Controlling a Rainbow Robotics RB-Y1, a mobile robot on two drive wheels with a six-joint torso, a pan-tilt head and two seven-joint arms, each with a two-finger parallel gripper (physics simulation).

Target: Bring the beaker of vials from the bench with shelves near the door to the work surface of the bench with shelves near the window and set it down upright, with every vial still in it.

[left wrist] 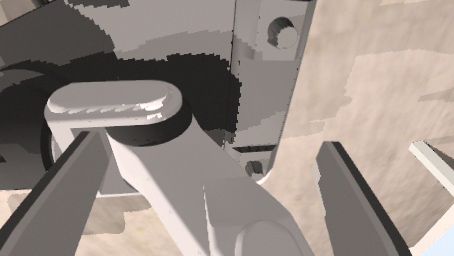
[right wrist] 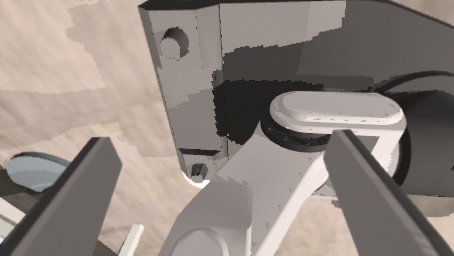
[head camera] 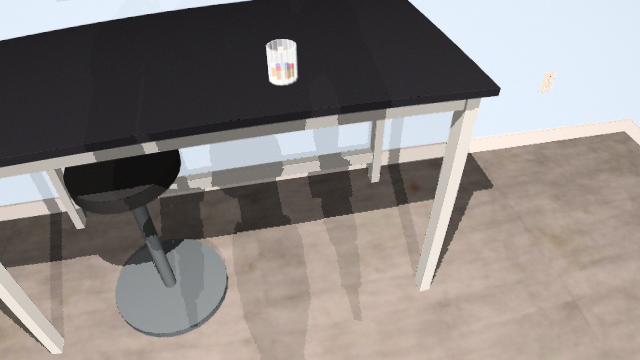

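The clear beaker [head camera: 282, 62] stands upright on the black bench top [head camera: 190, 85], right of the middle and nearer the front edge, in the head camera view. Several vials with blue and red caps and tan contents show inside it. My left gripper [left wrist: 211, 151] is open in the left wrist view, with its fingers wide apart and nothing between them. My right gripper [right wrist: 222, 147] is open in the right wrist view, also with nothing between its fingers. Neither gripper shows in the head camera view, and the beaker does not show in the wrist views. The other bench does not show.
A round black stool [head camera: 122, 180] is partly under the bench's front edge, its grey base disc [head camera: 172, 310] on the floor; the disc also shows in the right wrist view [right wrist: 37, 171]. The bench's front right leg [head camera: 446, 200] stands on the floor. A wall outlet [head camera: 547, 82] is at right.
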